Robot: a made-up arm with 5 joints. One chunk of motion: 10 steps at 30 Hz.
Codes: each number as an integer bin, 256 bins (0 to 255) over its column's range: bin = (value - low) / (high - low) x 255, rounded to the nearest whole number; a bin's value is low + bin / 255 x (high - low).
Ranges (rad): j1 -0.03..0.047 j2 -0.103..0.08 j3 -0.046..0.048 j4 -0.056..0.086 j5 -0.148..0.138
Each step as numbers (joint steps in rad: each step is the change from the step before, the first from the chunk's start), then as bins.
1 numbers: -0.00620 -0.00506 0.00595 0.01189 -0.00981
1 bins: 79 136 141 122 123
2 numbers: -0.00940 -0.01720 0.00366 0.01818 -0.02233
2 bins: 68 120 135 133 112
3 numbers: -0.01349 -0.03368 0.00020 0.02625 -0.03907
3 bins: 55 97 125 148 97
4 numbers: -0.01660 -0.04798 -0.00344 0.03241 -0.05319
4 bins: 44 77 115 159 85
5 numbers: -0.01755 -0.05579 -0.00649 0.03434 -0.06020
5 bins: 41 66 107 162 78
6 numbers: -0.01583 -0.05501 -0.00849 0.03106 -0.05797
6 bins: 47 67 102 156 80
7 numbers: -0.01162 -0.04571 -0.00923 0.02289 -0.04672
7 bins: 61 80 100 142 90
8 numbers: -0.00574 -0.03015 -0.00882 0.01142 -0.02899
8 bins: 80 102 101 121 106
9 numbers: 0.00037 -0.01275 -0.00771 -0.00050 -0.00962
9 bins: 101 126 104 100 123
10 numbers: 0.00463 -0.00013 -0.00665 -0.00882 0.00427
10 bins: 115 143 107 85 136
